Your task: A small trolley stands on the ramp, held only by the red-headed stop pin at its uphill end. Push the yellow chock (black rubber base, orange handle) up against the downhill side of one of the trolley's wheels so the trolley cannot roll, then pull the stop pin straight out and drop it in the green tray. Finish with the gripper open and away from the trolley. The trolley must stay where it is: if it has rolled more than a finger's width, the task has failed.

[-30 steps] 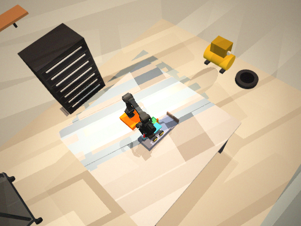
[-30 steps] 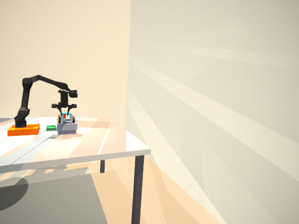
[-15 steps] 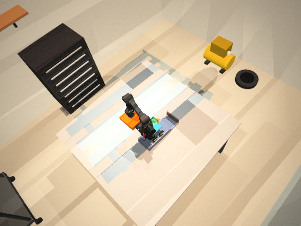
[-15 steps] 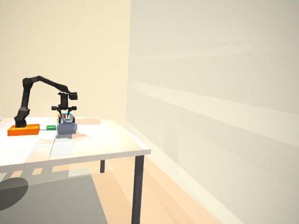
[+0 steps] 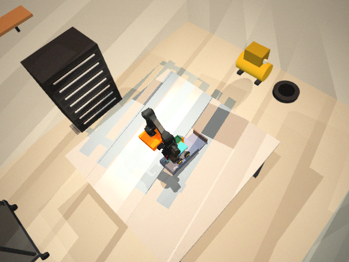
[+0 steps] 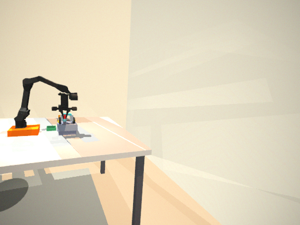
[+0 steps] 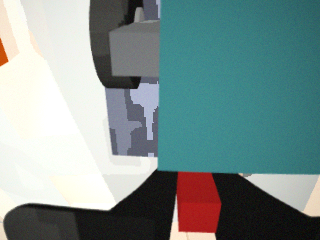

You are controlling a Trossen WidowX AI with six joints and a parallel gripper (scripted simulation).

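Right now my gripper tip is 6 cm past the yellow chock, 18 cm to the right of it and 5 cm above it. From my gripper tip the other things lie so: cyan trolley: 1 cm ahead, 10 cm to the left, 2 cm below; ramp: 1 cm ahead, 11 cm to the left, 8 cm below; stop pin: right at my gripper tip.
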